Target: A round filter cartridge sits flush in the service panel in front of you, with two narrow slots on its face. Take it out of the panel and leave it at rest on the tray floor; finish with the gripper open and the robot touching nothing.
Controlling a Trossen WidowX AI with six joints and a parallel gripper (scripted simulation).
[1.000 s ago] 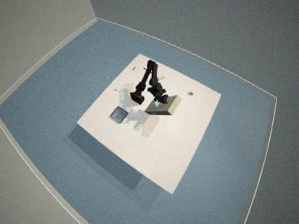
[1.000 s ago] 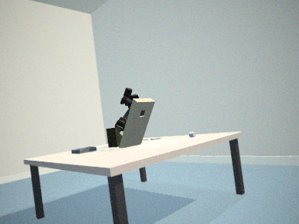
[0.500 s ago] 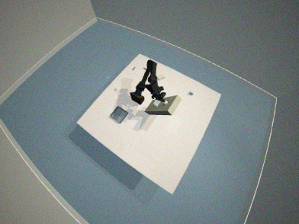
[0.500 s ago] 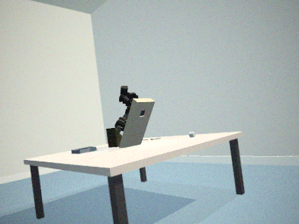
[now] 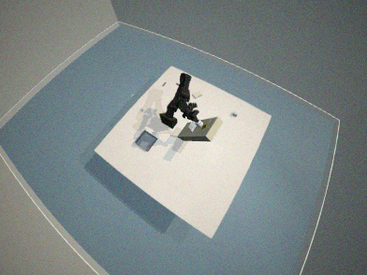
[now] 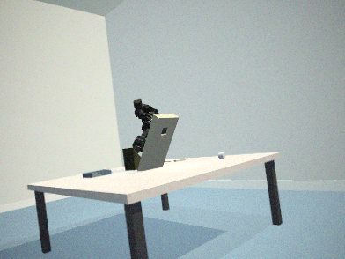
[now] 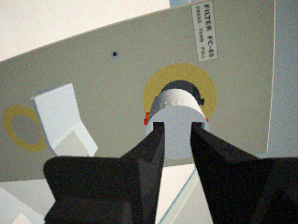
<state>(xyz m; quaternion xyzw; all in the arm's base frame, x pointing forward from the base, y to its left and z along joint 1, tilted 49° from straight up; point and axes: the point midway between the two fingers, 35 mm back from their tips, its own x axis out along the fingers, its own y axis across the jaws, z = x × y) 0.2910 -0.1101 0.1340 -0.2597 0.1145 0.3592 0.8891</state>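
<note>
The grey square tray lies 330 mm behind my gripper tip, 320 mm to the right of it and 300 mm below it. Also, from my gripper tip: white round filter cartridge (10 mm ahead, 10 mm below); pale block (290 mm behind, 410 mm to the left, 300 mm below).
</note>
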